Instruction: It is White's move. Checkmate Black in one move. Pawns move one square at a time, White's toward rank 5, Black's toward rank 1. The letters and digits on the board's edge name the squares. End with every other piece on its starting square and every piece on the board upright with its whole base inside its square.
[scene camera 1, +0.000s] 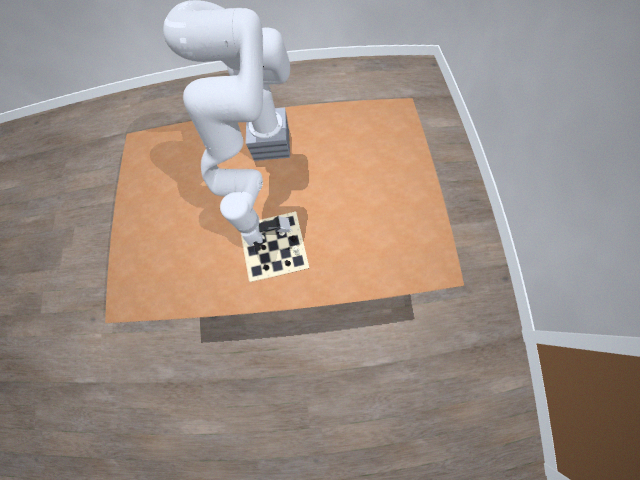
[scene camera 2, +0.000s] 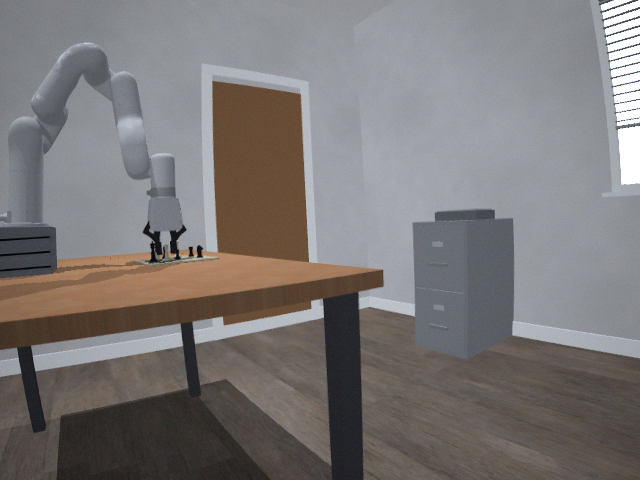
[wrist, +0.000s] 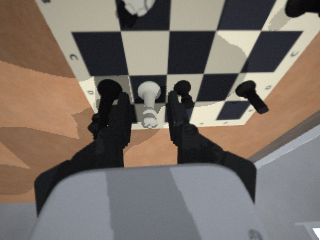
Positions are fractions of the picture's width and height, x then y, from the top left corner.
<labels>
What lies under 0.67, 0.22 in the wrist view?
A chessboard.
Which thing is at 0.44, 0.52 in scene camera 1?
A chessboard.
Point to my gripper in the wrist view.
At 0.47, 0.43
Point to a black piece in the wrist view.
0.34, 0.37
</labels>
